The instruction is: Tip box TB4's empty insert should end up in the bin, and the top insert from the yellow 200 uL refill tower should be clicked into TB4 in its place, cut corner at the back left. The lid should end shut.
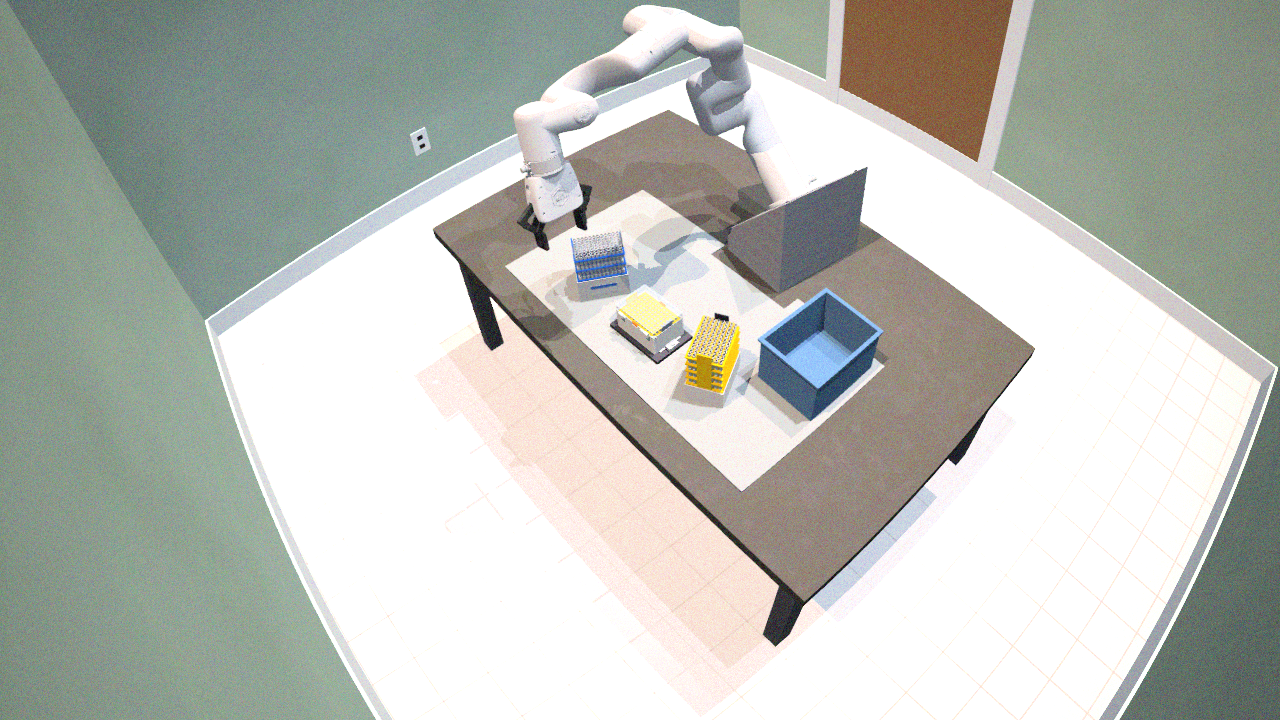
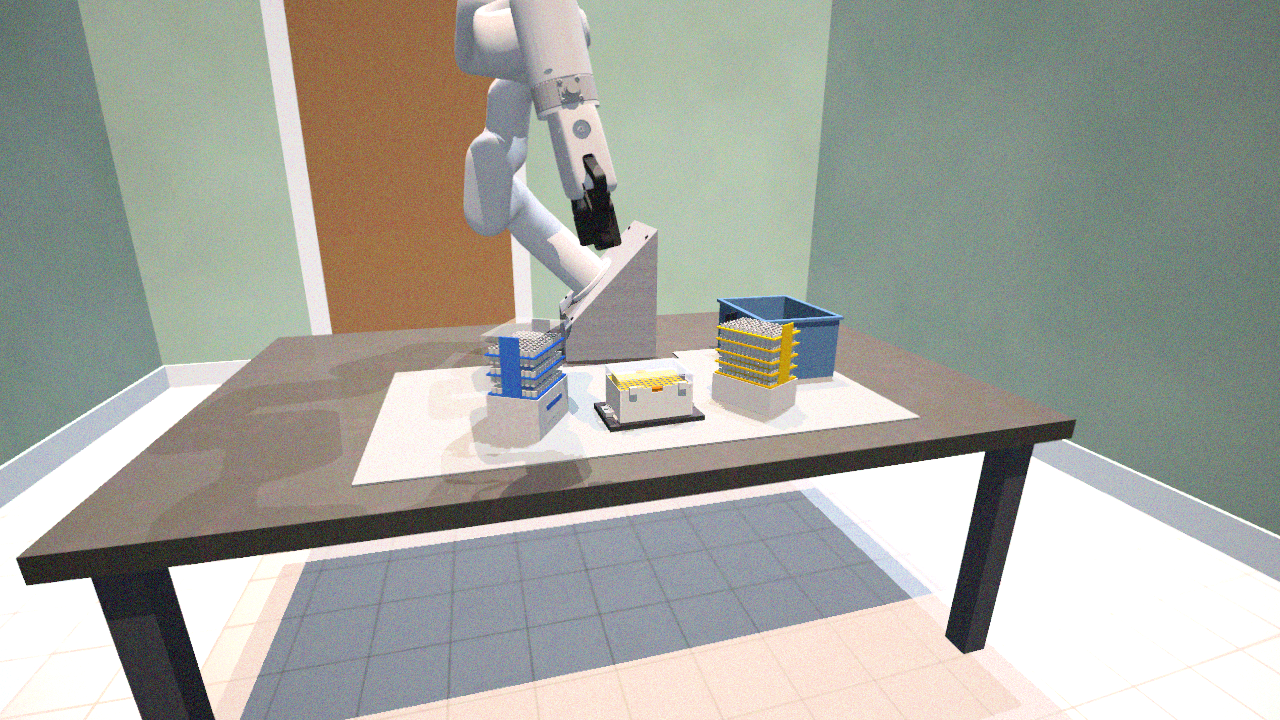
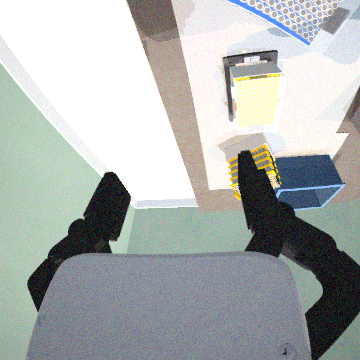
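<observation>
Tip box TB4 [image 1: 649, 320] [image 2: 650, 400] [image 3: 257, 102] is a white box with a yellow insert under a clear lid that looks shut; it sits on a dark holder. Whether the insert has tips cannot be made out. The yellow refill tower [image 1: 713, 351] [image 2: 756, 353] [image 3: 266, 159] stands beside it, with stacked yellow inserts on a white base. The blue bin [image 1: 787, 380] [image 2: 816, 349] [image 3: 305, 170] is beyond the tower. My gripper [image 1: 562, 236] [image 2: 599, 240] [image 3: 176, 176] is open and empty, high above the table and on the blue tower's side, away from TB4.
A blue refill tower [image 1: 599, 257] [image 2: 528, 362] [image 3: 295, 15] stands on TB4's other side from the yellow tower. A pale mat [image 1: 742, 456] [image 2: 402, 447] lies under the towers and TB4. The arm's grey wedge mount [image 1: 819, 228] [image 2: 622, 313] stands on the table [image 1: 930, 358] behind them.
</observation>
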